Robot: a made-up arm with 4 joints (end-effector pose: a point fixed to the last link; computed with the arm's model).
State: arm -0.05 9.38 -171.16 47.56
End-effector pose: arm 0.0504 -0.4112 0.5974 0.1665 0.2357 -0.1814 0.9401
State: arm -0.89 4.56 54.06 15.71
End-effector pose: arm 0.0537 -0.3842 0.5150 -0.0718 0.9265 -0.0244 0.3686
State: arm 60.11 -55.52 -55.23 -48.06
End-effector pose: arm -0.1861 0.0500 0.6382 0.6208 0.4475 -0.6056 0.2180
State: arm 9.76 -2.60 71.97 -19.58
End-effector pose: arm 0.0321 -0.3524 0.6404 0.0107 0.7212 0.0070 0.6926
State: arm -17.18 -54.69 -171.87 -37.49
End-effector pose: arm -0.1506 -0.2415 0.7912 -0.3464 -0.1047 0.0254 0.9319
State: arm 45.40 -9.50 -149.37 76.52
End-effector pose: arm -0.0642 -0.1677 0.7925 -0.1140 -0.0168 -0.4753 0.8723
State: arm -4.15 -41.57 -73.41 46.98
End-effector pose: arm -0.1755 -0.2487 0.7575 -0.0676 -0.5542 -0.1219 0.8207
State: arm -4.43 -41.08 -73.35 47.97
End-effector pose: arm -0.1745 -0.2531 0.7565 -0.0557 -0.5497 -0.1261 0.8239
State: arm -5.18 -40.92 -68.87 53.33
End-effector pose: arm -0.1753 -0.2606 0.7560 -0.0170 -0.5508 -0.1264 0.8248
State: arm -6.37 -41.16 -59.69 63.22
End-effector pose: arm -0.1781 -0.2717 0.7558 0.0482 -0.5542 -0.1164 0.8228
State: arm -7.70 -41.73 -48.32 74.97
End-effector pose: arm -0.1814 -0.2840 0.7555 0.1197 -0.5533 -0.0921 0.8192
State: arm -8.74 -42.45 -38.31 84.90
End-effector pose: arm -0.1840 -0.2936 0.7556 0.1732 -0.5483 -0.0613 0.8158
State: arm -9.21 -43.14 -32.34 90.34
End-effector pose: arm -0.1856 -0.2971 0.7566 0.1968 -0.5456 -0.0386 0.8137
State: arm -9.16 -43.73 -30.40 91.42
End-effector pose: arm -0.1870 -0.2949 0.7582 0.1961 -0.5487 -0.0289 0.8122
